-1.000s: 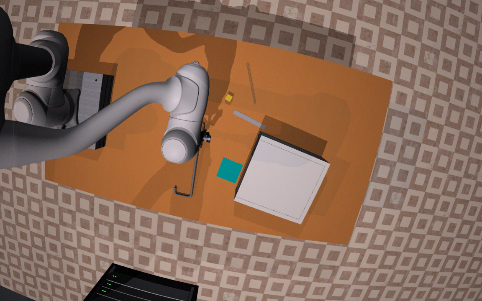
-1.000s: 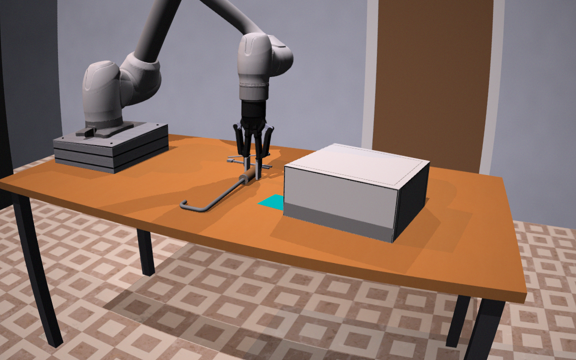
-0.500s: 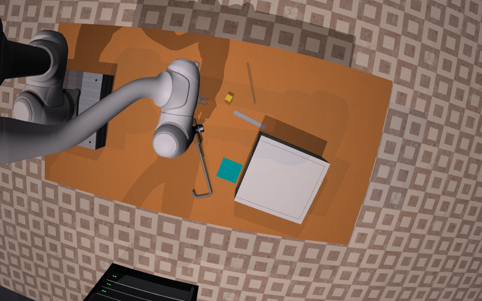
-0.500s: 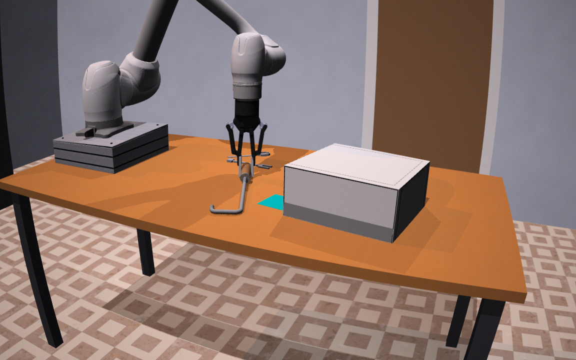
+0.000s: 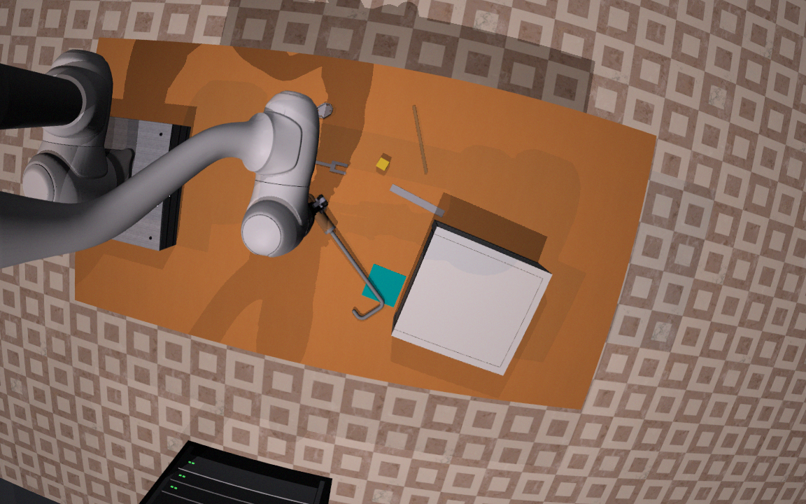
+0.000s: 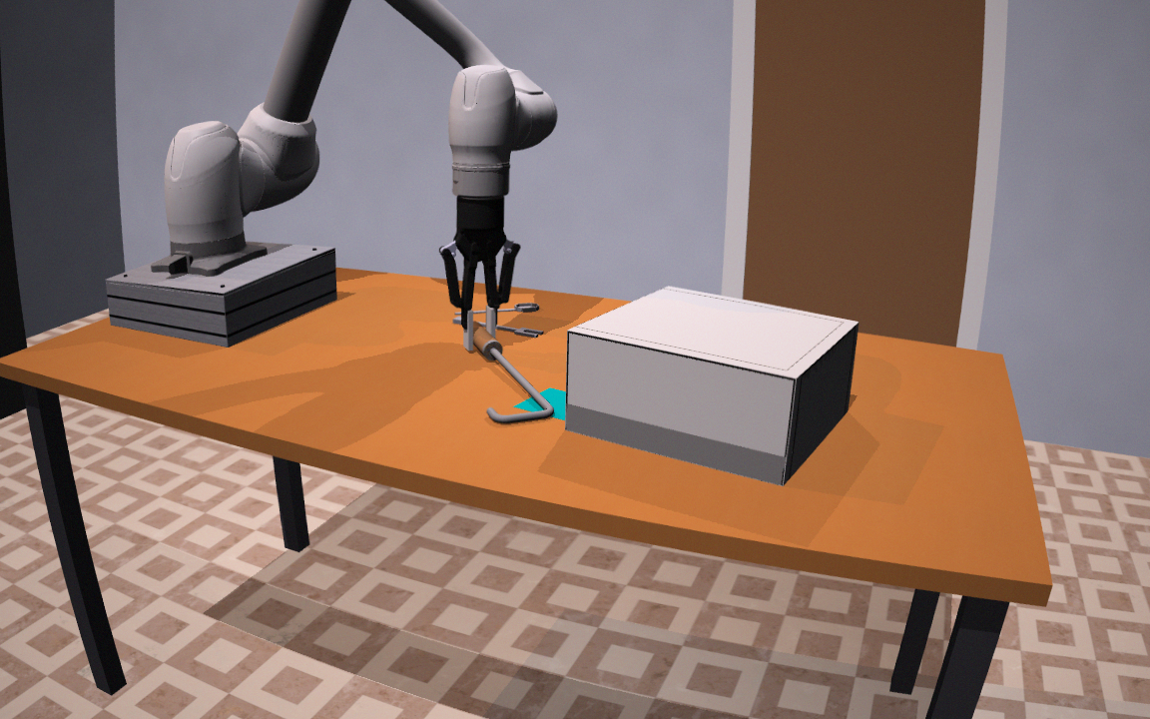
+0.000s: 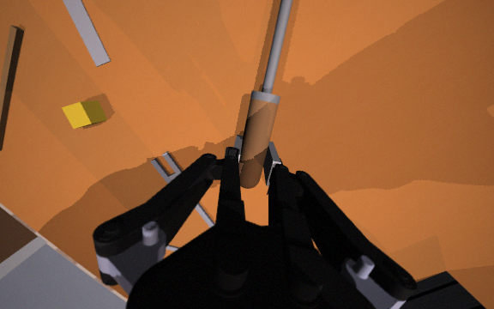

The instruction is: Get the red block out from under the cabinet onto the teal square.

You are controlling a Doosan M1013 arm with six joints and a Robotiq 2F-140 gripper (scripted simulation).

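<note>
The forked tool is 2 cm behind my hand, 12 cm to the left of it and 3 cm below it. Round my hand: yellow cube (15 cm ahead, 14 cm to the left, 3 cm below); hook tool (7 cm ahead, 13 cm to the right, 2 cm below); spoon (4 cm behind, 24 cm to the left, 3 cm below).
</note>
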